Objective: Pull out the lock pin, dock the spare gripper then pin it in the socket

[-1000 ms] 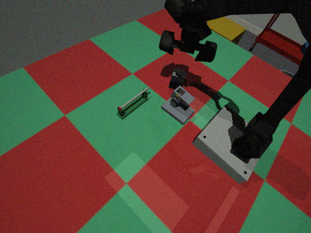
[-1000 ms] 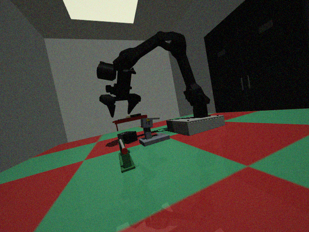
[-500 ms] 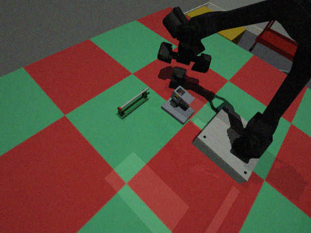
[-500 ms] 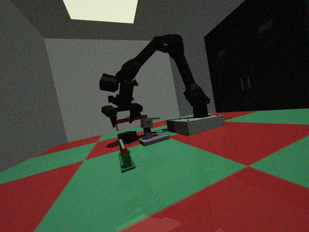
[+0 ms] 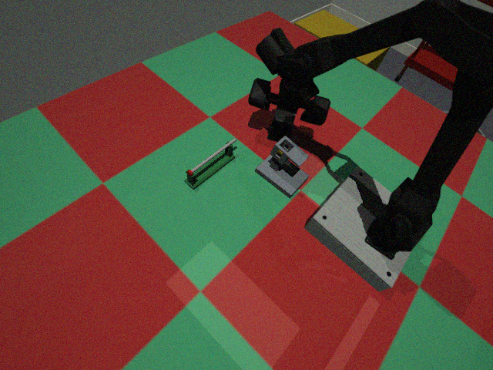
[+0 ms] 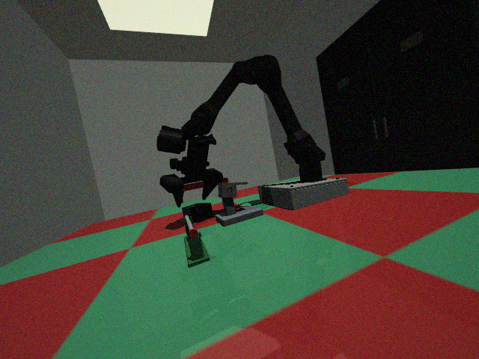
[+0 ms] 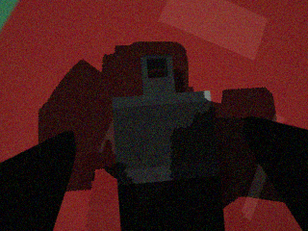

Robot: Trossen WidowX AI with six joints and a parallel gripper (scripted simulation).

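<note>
Right now the spare gripper is 30 mm below my gripper tip. From my gripper tip the other things lie so: socket 140 mm to the left, 80 mm behind; then narrow green rack 240 mm to the left, 60 mm ahead, 30 mm below.
</note>
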